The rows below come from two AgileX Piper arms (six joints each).
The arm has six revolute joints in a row. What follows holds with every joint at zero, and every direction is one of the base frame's.
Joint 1 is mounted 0.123 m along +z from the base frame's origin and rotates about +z.
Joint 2 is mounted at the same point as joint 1 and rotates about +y.
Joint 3 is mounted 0.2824 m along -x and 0.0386 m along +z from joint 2 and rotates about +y.
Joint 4 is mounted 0.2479 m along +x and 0.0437 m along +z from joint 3 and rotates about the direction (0.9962, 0, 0.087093).
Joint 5 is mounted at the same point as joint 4 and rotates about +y.
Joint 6 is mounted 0.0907 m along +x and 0.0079 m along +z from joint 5 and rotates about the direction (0.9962, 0, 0.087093).
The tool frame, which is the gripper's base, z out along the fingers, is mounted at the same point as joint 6; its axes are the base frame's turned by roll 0, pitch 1.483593 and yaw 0 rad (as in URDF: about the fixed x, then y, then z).
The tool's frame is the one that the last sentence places.
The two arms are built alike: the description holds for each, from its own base.
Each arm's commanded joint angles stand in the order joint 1, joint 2, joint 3, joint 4, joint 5, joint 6.
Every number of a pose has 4 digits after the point.
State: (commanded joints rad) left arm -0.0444 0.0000 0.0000 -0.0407 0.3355 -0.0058; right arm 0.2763 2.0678 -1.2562 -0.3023 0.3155 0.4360
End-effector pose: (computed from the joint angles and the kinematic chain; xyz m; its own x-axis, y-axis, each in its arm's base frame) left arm 0.0536 -0.0036 0.1829 -0.2476 -0.0333 -0.9683 0.0465 0.9979 -0.0462; right arm 0.4043 0.1059 0.1255 -0.8473 -0.0878 -0.5238 -0.1020 0.9948 -0.0019
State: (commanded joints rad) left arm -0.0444 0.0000 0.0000 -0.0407 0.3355 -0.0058; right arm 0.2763 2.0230 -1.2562 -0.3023 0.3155 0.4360
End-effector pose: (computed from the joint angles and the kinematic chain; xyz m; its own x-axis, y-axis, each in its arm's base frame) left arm 0.0536 -0.0036 0.1829 -0.2476 -0.0333 -0.9683 0.0465 0.9979 -0.0462; right arm 0.4038 0.1057 0.1442 -0.8239 -0.0812 -0.5609 -0.1020 0.9948 0.0059
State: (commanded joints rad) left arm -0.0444 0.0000 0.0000 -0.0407 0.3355 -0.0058; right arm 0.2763 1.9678 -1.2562 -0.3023 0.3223 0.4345
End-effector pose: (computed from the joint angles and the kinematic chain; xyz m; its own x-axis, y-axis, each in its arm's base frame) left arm 0.0536 -0.0036 0.1829 -0.2476 -0.0333 -0.9683 0.0465 0.9979 -0.0462; right arm 0.4016 0.1049 0.1669 -0.7965 -0.0744 -0.6001 -0.1021 0.9947 0.0122
